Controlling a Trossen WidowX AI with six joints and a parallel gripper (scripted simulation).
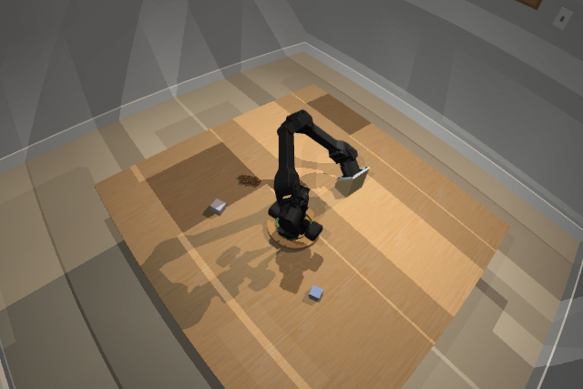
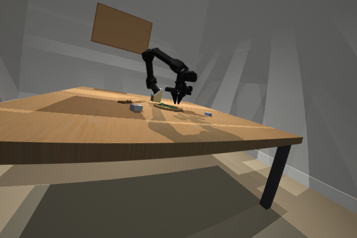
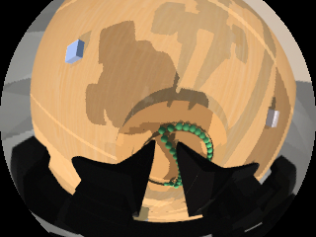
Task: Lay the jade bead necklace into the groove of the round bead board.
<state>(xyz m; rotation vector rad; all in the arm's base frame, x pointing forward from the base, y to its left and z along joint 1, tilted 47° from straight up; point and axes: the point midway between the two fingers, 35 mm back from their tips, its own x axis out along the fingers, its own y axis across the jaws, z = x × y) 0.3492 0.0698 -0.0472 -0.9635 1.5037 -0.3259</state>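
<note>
Right now the round wooden bead board is 4 cm to the right of my gripper tip, 4 cm behind it and 3 cm below it. Round my gripper tip: blue block 22 cm to the left, 5 cm ahead, 3 cm below; then pale grey block 25 cm to the right, 16 cm ahead, 3 cm below.
</note>
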